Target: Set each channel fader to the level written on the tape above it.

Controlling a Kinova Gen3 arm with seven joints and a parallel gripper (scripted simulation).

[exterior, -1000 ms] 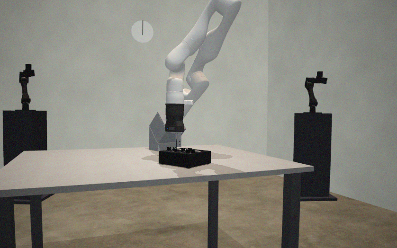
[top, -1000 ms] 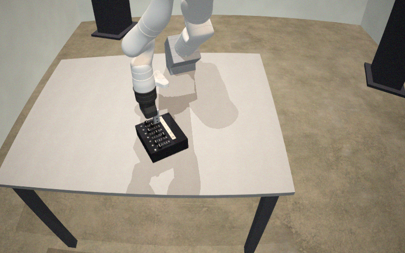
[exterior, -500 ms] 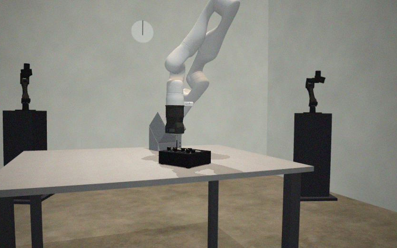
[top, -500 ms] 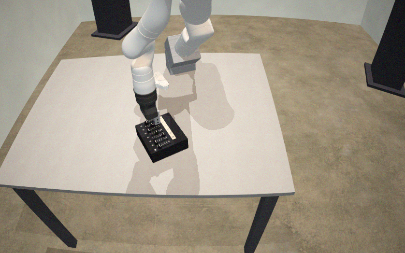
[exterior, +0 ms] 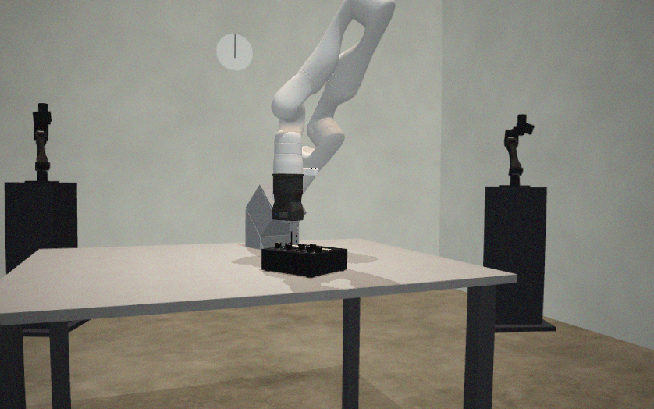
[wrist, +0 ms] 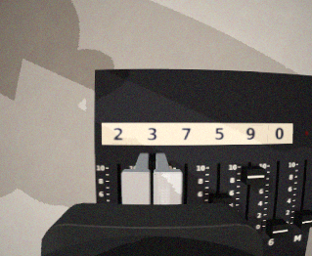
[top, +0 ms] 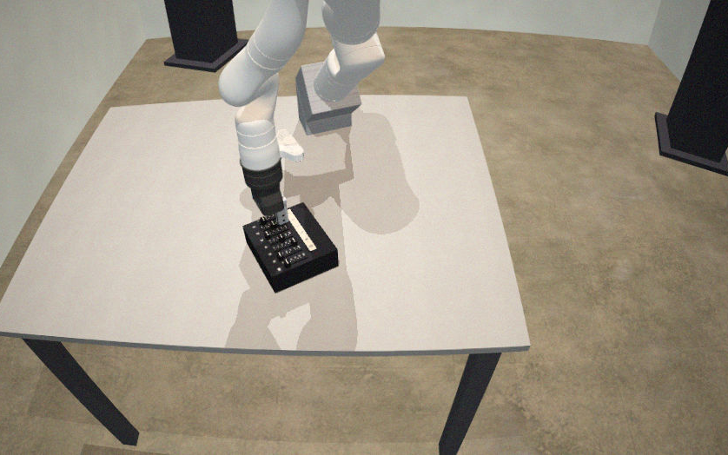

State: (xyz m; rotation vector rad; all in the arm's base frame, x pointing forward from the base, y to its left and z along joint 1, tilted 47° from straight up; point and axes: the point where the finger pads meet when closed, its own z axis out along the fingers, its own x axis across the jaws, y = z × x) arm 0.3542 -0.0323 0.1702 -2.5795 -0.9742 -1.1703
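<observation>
My hand is 10 mm short of the channel 1 cap, 40 mm to the left of it and 10 mm above it. Also, from my hand: master cap: 100 mm ahead, 60 mm to the left, 10 mm below; then channel 2 cap: 20 mm ahead, 10 mm to the right, 10 mm below; then channel 6 cap: 90 mm ahead, 40 mm to the left, 10 mm below.
</observation>
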